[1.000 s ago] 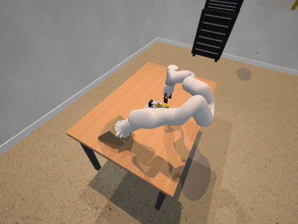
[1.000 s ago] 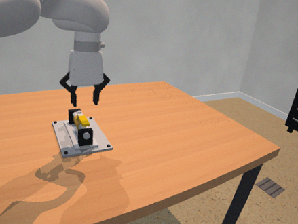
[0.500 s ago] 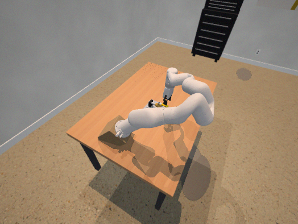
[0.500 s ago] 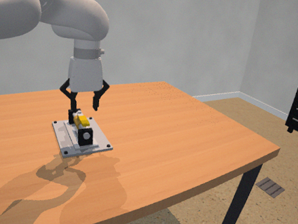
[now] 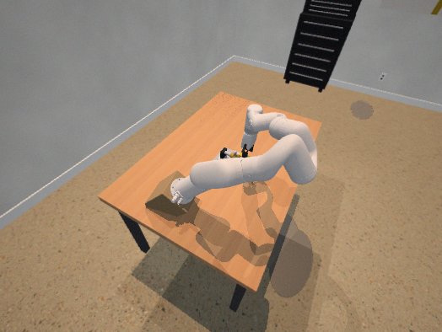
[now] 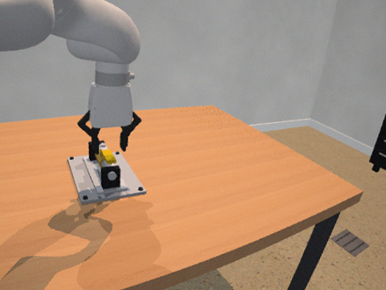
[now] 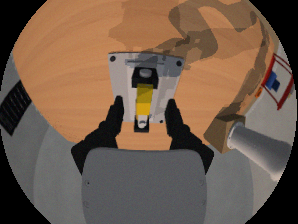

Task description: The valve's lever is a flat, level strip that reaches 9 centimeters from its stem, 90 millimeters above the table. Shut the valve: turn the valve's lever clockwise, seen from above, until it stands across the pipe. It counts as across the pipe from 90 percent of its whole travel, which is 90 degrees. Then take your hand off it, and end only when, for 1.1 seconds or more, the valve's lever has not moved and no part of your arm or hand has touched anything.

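Now: the plate 120 mm below my hand, 70 mm to the left of it and 10 mm ahead of it.
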